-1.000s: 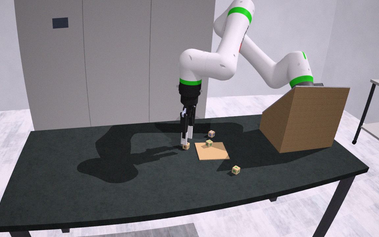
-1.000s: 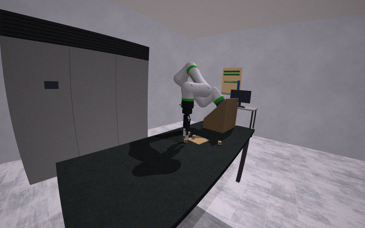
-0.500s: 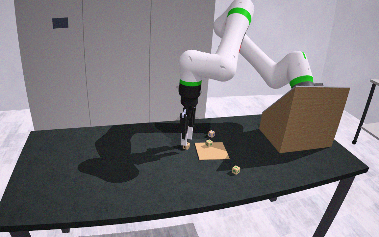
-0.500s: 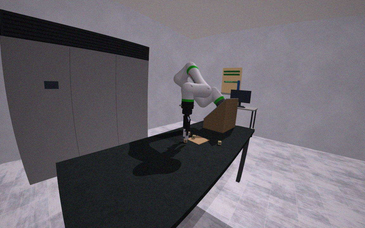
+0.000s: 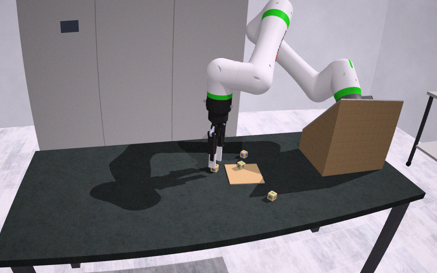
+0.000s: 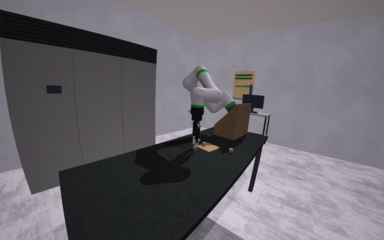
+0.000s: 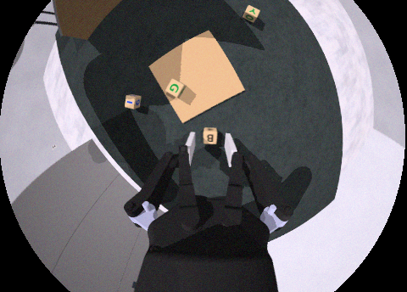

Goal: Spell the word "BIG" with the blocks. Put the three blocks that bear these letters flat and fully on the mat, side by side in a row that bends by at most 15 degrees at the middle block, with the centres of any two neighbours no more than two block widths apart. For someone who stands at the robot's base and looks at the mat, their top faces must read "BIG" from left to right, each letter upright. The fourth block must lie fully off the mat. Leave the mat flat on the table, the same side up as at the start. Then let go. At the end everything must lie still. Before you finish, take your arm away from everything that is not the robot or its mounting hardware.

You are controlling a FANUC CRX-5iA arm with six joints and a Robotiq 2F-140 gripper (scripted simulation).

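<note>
My hand is 12 cm past the tan mat, 6 cm above it and 3 cm to the right of it.
</note>
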